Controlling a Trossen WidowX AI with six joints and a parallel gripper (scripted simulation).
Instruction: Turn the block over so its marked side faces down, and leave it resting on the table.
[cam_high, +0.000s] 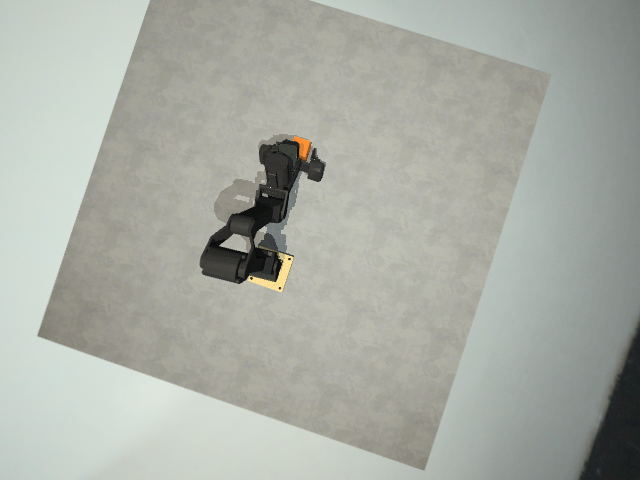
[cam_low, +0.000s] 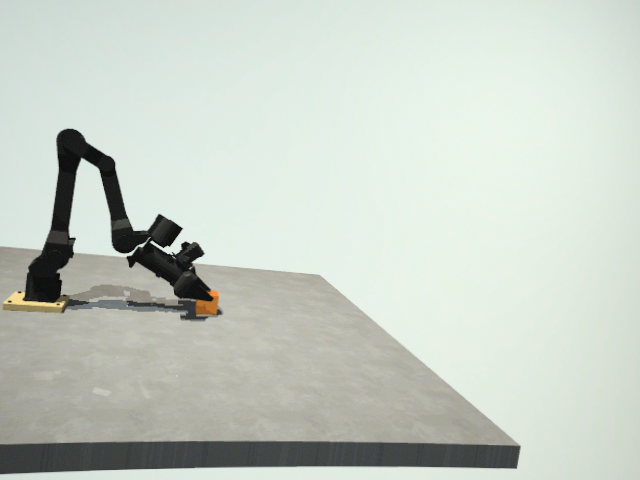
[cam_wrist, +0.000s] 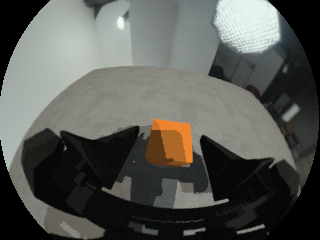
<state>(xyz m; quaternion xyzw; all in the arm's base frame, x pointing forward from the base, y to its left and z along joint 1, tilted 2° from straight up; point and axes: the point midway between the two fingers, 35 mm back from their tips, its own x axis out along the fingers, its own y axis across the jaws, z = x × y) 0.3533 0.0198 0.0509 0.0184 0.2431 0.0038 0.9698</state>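
Now: gripper tip 3 cm above the orange block and 1 cm past it.
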